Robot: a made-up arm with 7 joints.
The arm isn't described. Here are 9 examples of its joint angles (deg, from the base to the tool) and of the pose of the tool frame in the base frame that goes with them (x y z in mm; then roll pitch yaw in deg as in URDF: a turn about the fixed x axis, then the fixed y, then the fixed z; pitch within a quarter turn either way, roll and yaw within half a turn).
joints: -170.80 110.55 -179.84 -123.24 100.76 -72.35 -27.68
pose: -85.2 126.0 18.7 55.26 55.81 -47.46
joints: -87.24 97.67 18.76 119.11 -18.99 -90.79 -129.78
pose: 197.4 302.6 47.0 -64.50 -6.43 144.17
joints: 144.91 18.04 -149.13 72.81 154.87 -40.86 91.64
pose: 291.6 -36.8 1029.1 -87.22 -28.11 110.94
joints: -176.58 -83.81 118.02 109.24 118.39 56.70 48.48
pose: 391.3 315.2 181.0 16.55 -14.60 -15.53
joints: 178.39 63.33 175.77 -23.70 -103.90 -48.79 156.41
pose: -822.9 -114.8 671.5 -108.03 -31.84 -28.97
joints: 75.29 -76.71 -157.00 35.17 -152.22 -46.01 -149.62
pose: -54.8 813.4 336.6 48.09 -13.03 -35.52
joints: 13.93 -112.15 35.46 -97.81 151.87 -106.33 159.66
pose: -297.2 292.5 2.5 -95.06 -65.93 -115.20
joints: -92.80 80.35 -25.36 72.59 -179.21 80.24 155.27
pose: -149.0 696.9 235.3 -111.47 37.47 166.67
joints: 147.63 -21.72 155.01 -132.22 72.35 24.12 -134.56
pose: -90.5 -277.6 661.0 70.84 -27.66 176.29
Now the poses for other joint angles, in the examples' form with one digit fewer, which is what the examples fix.
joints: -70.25 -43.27 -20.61 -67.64 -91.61 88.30 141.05
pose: -181 -628 602 -73.0 -19.4 -99.1
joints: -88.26 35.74 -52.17 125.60 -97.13 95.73 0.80
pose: -269 235 565 -145.7 -44.7 -3.5
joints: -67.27 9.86 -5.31 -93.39 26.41 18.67 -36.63
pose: -65 -388 942 164.0 -66.1 99.2
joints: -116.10 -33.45 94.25 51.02 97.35 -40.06 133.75
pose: 498 -165 1039 -144.1 -33.9 174.4
